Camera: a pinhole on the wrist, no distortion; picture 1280 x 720 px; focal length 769.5 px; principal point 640.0 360.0 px. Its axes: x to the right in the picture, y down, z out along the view. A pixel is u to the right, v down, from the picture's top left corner.
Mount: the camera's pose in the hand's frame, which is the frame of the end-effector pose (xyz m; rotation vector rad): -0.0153 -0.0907 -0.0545 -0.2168 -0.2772 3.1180
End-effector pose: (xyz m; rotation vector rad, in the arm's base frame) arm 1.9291 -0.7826 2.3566 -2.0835 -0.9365 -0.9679
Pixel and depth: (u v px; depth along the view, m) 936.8 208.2 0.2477
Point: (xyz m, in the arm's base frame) 1.8574 -0.6427 2.1654
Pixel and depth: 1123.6 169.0 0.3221
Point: 1.8404 -0.6418 2.0326
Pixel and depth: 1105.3 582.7 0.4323
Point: 1.6512 -0.4983 1.9965
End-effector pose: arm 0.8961 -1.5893 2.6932 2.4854 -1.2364 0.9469
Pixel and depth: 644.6 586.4 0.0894
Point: 0.9987 -1.5010 2.6665
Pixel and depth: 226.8 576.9 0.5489
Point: 1.4758 -1.7228 2.4714
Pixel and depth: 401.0 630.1 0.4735
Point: 1.3690 -1.5960 2.4596
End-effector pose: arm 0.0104 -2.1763 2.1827 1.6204 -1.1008 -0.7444
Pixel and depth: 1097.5 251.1 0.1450
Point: -0.0771 -2.0879 2.0633
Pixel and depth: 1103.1 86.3 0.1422
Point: -0.0882 -2.0922 2.0911
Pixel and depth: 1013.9 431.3 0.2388
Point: -0.1455 -2.0753 1.9817
